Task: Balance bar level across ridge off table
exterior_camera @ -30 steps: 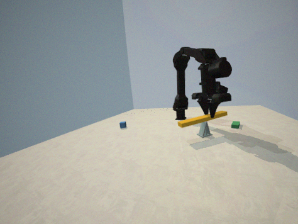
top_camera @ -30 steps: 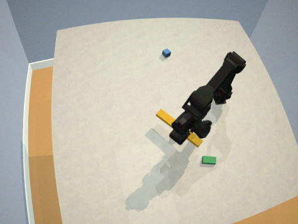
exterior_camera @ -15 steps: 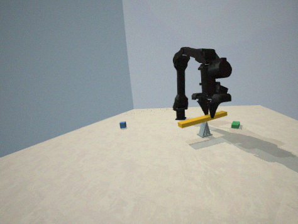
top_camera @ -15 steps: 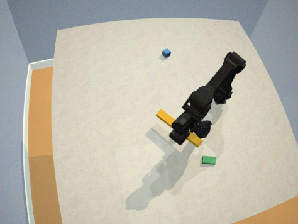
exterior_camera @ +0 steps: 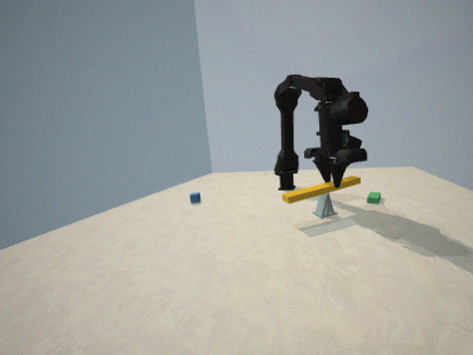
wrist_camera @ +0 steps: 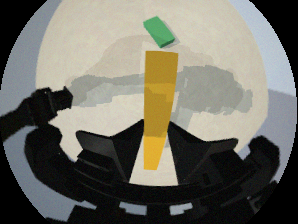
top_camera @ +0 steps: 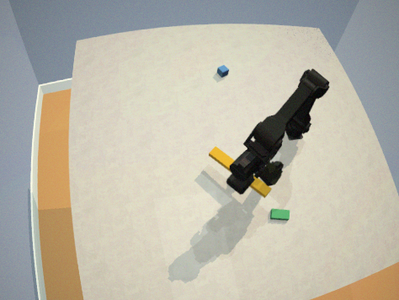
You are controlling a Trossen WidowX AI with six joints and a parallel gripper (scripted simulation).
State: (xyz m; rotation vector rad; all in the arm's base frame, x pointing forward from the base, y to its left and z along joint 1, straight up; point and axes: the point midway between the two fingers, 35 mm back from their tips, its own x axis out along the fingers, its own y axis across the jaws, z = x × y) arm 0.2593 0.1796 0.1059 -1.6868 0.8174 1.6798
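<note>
The yellow bar is 20 mm to the right of my gripper tip and 20 mm ahead of it. The rest, counted from my gripper tip: blue cube (490 mm to the right, 60 mm below, 50 mm behind); green block (130 mm to the left, 100 mm behind, 60 mm below).
</note>
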